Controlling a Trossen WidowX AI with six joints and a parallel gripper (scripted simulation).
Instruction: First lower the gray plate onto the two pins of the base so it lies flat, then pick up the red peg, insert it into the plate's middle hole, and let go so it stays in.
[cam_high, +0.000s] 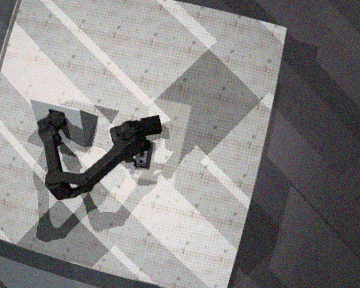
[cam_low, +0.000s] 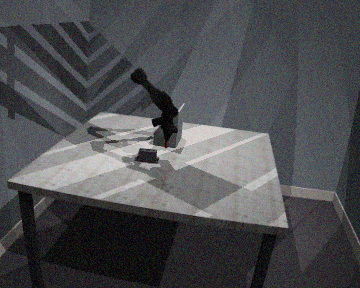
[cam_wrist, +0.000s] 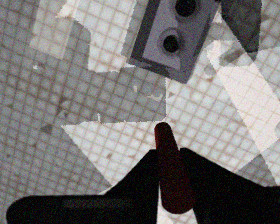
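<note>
My gripper tip is now 3 cm short of the gray plate, 9 cm to the left of it and 7 cm above it. The rest, counted from my gripper tip: red peg: right at my gripper tip; then base: 2 cm ahead, 9 cm to the right, 11 cm below.
</note>
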